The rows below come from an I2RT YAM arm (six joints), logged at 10 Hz.
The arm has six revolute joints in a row. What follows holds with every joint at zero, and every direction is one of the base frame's.
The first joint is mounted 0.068 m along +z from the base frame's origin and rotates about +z.
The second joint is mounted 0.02 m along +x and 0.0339 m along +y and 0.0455 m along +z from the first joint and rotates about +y.
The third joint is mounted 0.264 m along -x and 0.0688 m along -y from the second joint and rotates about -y.
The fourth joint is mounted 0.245 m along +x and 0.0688 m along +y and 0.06 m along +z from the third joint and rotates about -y.
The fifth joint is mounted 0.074 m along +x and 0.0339 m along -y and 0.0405 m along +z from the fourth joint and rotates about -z.
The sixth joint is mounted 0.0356 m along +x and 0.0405 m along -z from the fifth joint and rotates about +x.
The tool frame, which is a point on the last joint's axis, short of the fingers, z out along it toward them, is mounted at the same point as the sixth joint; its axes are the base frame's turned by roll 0, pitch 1.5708 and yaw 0 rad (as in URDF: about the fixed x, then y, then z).
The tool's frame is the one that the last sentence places.
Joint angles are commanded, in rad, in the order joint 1, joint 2, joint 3, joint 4, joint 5, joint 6. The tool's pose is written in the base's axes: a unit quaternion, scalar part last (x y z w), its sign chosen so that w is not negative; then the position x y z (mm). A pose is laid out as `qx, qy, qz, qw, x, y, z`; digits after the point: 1 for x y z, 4 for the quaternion.
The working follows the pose.
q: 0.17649, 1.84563, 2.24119, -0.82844, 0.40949, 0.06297
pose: 0.0626, 0.8298, -0.1071, 0.5442, 387.8, 54.8, 472.6
Where each joint sits with the arm in this pose, in the base's axes (m; each line is computed from the numbers above, not from the rounded line before):
joint 1: 0.0000 0.0000 0.0680
joint 2: 0.0137 0.0369 0.1135
joint 3: 0.0964 -0.0183 0.3676
joint 4: 0.2841 0.0851 0.5174
joint 5: 0.3729 0.0665 0.5231
joint 6: 0.3878 0.0548 0.4726
the tool: 0.3878 0.0548 0.4726

